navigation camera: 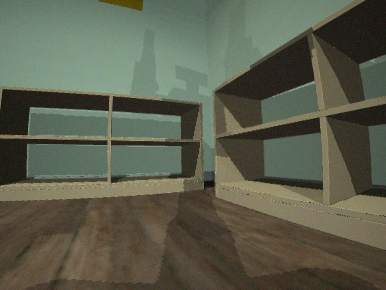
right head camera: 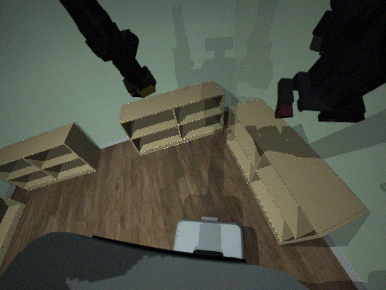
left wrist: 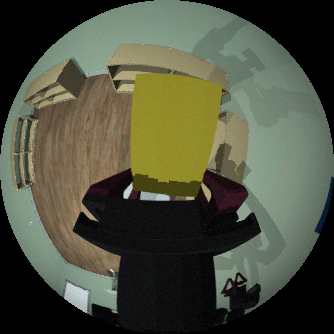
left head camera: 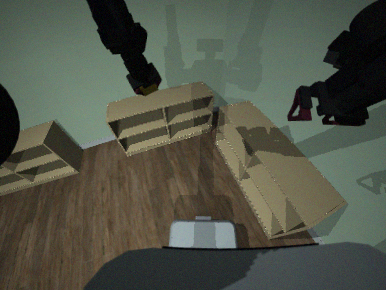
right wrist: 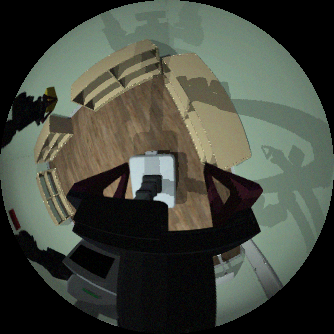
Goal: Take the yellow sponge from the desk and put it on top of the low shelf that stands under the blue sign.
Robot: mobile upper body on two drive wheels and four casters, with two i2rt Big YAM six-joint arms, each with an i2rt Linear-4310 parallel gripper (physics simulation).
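Places are measured from the left arm's base along level axes (x ahead, y left, z up), in centimetres.
Where they show: left gripper, fingertip midpoint: [right head camera: 148,92] [left wrist: 166,166] [left head camera: 150,90] [right wrist: 53,103]; right gripper, fingertip midpoint: [right head camera: 297,117] [left wrist: 233,274] [left head camera: 305,120] [right wrist: 166,166].
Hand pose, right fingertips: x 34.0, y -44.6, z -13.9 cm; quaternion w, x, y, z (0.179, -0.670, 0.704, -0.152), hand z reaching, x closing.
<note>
After its pixels a point has its place.
The yellow sponge [left head camera: 147,90] {x 58.4, y 1.6, z -19.9 cm} [right head camera: 146,90] {x 58.5, y 0.7, z -19.1 cm} [left wrist: 175,130] {x 62.7, y 3.3, z -15.7 cm} [right wrist: 50,92] {x 64.4, y 0.5, z -16.7 cm} is held in my left gripper [left head camera: 145,86] {x 60.1, y 1.1, z -21.0 cm} [left wrist: 166,166] {x 60.1, y 1.1, z -21.0 cm}, which is shut on it in the air. In the head views it shows against the back shelf, apart from the right-hand shelf. My right gripper [left head camera: 320,119] [right head camera: 307,115] {x 34.0, y -44.6, z -13.9 cm} [right wrist: 166,166] {x 34.0, y -44.6, z -13.9 cm} is open and empty, right of the right-hand low shelf in the head views. That tan low shelf [left head camera: 300,170] {x 56.9, y -93.0, z -80.0 cm} [right head camera: 320,175] {x 54.8, y -96.8, z -80.0 cm} [left wrist: 237,132] {x 120.2, y -61.8, z -80.0 cm} [right wrist: 220,120] {x 59.6, y -85.3, z -80.0 cm} [navigation camera: 325,160] {x 75.0, y -61.5, z -120.7 cm} stands along the right wall. Part of a blue sign [left wrist: 326,210] shows at the left wrist view's right edge.
A second low shelf [left head camera: 165,97] {x 150.7, y 20.2, z -80.0 cm} [right head camera: 175,97] {x 152.3, y 20.6, z -80.0 cm} [right wrist: 110,62] {x 145.6, y 18.6, z -80.0 cm} [navigation camera: 109,150] {x 133.3, y 20.1, z -114.1 cm} stands beside the right-hand one at the corner, below a yellow sign [navigation camera: 122,4] {x 171.6, y 34.8, z 26.0 cm}. Another shelf [left head camera: 37,137] {x 89.5, y 151.2, z -80.0 cm} [right head camera: 50,140] {x 86.0, y 164.6, z -80.0 cm} [left wrist: 52,80] {x 82.0, y 146.0, z -80.0 cm} stands farther left. My pale base [left head camera: 202,232] {x 22.3, y -21.8, z -115.0 cm} [right head camera: 210,232] {x 23.0, y -23.7, z -115.0 cm} is close to the right-hand shelf.
</note>
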